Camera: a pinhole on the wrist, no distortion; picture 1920 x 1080 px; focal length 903.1 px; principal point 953.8 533.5 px. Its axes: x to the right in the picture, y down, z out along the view. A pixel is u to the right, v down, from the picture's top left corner.
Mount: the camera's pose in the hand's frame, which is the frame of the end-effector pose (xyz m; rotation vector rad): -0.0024 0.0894 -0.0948 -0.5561 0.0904 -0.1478
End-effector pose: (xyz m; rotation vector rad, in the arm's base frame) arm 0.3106 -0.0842 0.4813 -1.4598 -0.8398 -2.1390
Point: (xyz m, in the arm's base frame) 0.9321 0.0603 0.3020
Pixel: 185 153
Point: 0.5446 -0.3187 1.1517
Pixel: 1773 979
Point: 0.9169 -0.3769 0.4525
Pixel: 327 971
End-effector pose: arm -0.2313 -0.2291 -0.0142 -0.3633 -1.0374 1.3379
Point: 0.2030 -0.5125 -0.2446
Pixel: behind the camera
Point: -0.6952 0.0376 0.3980
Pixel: 1690 35
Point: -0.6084 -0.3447 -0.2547
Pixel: 442 694
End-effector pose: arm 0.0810 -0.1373 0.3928 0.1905 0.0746 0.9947
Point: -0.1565 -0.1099 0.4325
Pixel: 101 842
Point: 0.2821 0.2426 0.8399
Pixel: 1676 185
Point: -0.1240 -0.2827 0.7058
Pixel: 283 48
